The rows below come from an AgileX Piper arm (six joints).
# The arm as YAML. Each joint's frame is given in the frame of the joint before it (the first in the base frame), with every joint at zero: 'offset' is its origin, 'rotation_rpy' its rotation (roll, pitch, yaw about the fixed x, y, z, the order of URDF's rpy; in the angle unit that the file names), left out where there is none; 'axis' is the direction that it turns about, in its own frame. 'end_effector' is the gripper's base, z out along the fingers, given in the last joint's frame.
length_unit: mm
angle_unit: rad
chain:
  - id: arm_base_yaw
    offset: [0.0, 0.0, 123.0]
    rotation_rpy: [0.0, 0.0, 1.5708]
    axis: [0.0, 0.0, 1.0]
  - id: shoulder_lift
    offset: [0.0, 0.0, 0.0]
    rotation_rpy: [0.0, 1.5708, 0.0]
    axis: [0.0, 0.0, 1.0]
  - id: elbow
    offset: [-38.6, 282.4, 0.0]
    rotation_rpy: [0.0, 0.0, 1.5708]
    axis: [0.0, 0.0, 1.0]
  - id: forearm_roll
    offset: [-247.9, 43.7, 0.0]
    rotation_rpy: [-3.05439, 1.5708, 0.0]
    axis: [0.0, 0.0, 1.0]
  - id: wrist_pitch
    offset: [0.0, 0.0, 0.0]
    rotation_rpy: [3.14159, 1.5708, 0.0]
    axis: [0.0, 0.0, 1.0]
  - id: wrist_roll
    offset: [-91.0, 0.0, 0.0]
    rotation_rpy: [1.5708, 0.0, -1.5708]
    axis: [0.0, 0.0, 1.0]
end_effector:
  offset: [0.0, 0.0, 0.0]
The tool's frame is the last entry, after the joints.
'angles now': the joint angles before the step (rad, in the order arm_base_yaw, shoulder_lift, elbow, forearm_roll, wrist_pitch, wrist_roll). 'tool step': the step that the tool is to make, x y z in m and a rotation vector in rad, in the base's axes. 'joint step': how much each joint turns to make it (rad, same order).
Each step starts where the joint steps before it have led.
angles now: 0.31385, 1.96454, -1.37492, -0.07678, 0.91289, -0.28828
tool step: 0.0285, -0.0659, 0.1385, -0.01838, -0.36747, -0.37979
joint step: -0.13927, -0.13449, -0.31490, -0.19690, 0.14104, 0.28837
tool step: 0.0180, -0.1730, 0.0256, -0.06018, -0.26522, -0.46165
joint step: -0.39819, 0.06480, -0.13950, -0.13819, -0.15654, 0.15262
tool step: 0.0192, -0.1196, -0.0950, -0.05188, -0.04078, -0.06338
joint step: -0.24692, 0.24431, -0.00080, -0.00307, -0.34600, -0.06679
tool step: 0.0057, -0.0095, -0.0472, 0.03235, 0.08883, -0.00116
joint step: -0.01134, 0.09397, -0.00011, -0.00440, -0.00275, -0.01153
